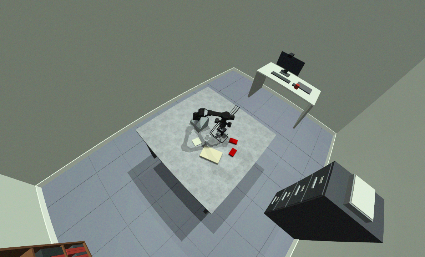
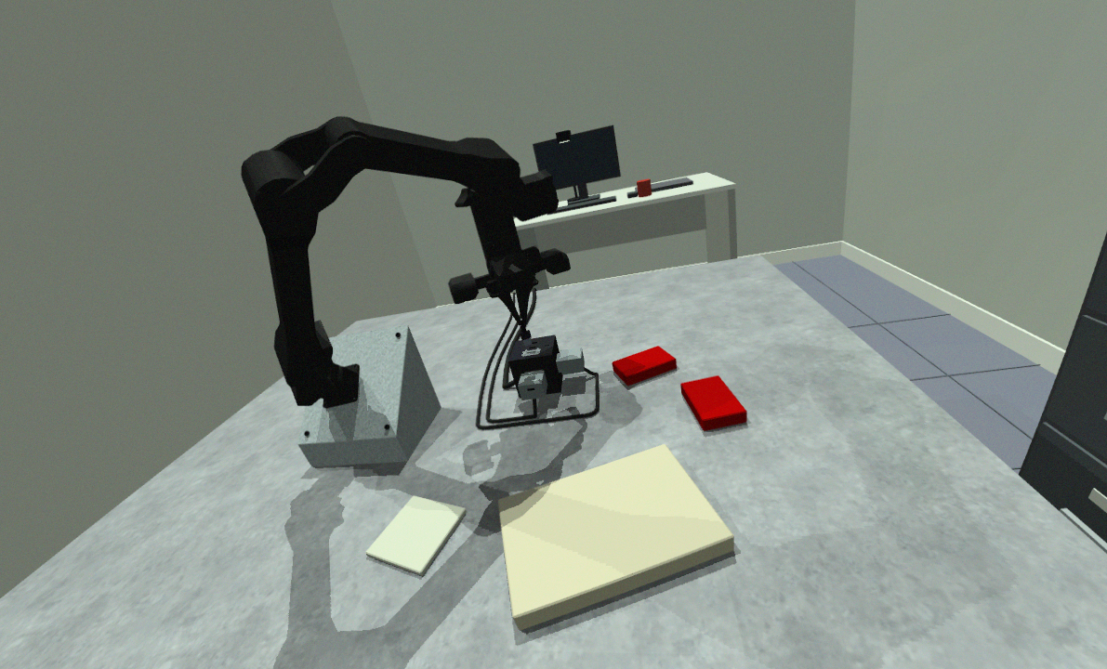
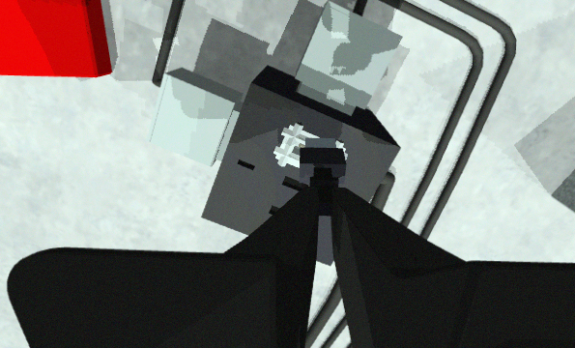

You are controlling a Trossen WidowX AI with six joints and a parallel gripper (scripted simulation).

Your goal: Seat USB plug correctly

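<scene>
My gripper tip is now 2 cm above the dark USB plug. Also, from my gripper tip: cream pad: 10 cm ahead, 30 cm to the right, 12 cm below.
</scene>
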